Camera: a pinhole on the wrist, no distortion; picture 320 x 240 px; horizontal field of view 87.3 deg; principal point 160.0 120.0 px. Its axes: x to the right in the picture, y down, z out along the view. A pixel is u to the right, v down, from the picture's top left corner.
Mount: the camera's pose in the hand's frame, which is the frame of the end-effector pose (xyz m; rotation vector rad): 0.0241 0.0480 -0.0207 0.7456 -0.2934 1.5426
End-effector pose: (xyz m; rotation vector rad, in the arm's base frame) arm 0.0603 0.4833 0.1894 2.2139 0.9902 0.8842
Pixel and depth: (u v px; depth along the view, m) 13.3 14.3 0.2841
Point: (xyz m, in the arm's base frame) 0.0671 0.8609 0.0749
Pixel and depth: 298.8 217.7 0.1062
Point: 0.1747 0.4284 0.1400
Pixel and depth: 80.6 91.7 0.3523
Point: 0.1211 0.7559 -0.0333
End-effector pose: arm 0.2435 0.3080 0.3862 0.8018 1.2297 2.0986
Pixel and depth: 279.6 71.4 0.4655
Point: 0.4049 0.7785 0.6909
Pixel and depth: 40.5 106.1 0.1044
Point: 0.2256 0.3853 0.3379
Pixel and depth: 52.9 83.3 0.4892
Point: 0.2591 0.7562 0.0626
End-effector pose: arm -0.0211 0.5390 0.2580 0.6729 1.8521 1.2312
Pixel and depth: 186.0 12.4 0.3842
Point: -0.0176 0.9084 -0.0068
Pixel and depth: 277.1 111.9 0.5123
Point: 0.3511 0.9987 0.0950
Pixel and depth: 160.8 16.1 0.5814
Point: -0.0335 1.0190 -0.2131
